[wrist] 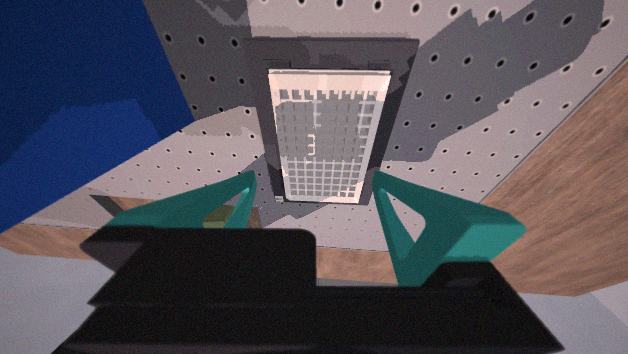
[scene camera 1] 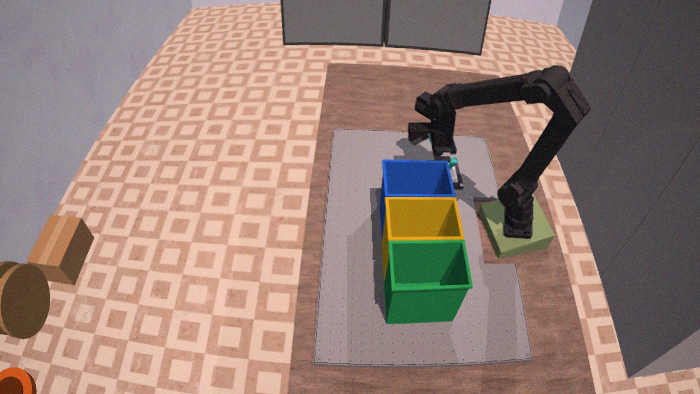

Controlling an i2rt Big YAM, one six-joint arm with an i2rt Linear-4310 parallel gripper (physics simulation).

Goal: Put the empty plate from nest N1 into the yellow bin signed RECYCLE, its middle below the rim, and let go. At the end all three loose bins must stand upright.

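Frame: origin at the arm's base, x ahead, y left, z up, level; millimetres.
Seen in the pictures: gripper, fingertip midpoint: (wrist: 314, 177); arm's base at its link origin: (scene camera 1: 518, 221).
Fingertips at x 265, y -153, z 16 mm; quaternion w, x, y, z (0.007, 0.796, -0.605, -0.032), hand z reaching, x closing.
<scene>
Offsets run from my fingertips to a thing's top centre. "*": to the spot under its first point. Level surfaces: height alone.
The white gridded plate {6 mm right, 7 mm ahead, 27 mm down} (scene camera 1: 454, 175) (wrist: 322, 135) lies in its dark nest frame {* 55 mm left, 33 mm ahead, 41 mm down} (wrist: 263, 100), right beside the blue bin {202 mm left, 59 mm ahead, 127 mm up} (scene camera 1: 417, 177) (wrist: 75, 65). A small tag at the frame's corner is too small to read. My gripper (scene camera 1: 451, 161) (wrist: 314, 177) is open and empty. Its teal fingertips are above the plate, one toward each long side in the wrist view; their exact height is unclear. The yellow bin {331 mm left, 25 mm ahead, 127 mm up} (scene camera 1: 422, 218) stands upright between the blue bin and the green bin {459 mm left, 8 mm back, 127 mm up} (scene camera 1: 422, 306), both also upright. The RECYCLE sign does not show.
The bins stand close together in a row on the grey perforated mat {53 mm down} (scene camera 1: 350, 320) (wrist: 470, 112). The arm's olive base block (scene camera 1: 542, 225) (wrist: 217, 216) is right of the bins. The blue wall rises close beside the nest. Cardboard boxes (scene camera 1: 60, 245) are far left on the floor.
</scene>
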